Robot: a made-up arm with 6 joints.
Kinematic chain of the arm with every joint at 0, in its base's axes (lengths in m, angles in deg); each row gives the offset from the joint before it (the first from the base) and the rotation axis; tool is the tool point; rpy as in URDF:
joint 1: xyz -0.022 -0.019 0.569 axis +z
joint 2: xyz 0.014 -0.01 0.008 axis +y
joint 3: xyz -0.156 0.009 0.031 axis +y
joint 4: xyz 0.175 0.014 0.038 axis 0.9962 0 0.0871
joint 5: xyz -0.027 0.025 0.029 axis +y
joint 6: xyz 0.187 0.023 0 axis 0.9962 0 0.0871
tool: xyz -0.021 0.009 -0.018 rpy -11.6 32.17 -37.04
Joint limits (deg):
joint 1: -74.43..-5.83
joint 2: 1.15..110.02
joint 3: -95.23..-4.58
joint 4: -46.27..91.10
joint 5: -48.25..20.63
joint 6: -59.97..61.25
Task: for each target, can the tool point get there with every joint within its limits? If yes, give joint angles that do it. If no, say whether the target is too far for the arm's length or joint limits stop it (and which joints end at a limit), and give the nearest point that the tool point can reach.
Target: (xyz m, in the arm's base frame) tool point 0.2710 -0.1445 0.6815
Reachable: yes | joints -35.74 77.01 -59.45 28.58 11.76 -39.75
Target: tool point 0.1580 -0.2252 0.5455
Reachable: yes | joints -66.02 81.67 -37.28 15.67 13.20 12.89
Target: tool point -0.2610 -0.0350 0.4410
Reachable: no: joint limits stop it (at a limit: joint 1, joint 2, joint 3, joint 4, joint 5, joint 6) | nearest point -0.1099 -0.1497 0.4208 | short by 0.191 m
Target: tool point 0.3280 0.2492 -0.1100
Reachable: no: too far | nearest point 0.1683 0.0652 0.4040 | short by 0.569 m
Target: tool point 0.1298 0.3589 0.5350
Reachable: no: joint limits stop it (at a limit: joint 1, joint 3, joint 4, joint 5, joint 6) | nearest point 0.1738 0.1239 0.5062 | short by 0.241 m
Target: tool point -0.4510 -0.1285 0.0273
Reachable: no: too far | nearest point -0.1085 -0.1517 0.4194 | short by 0.521 m
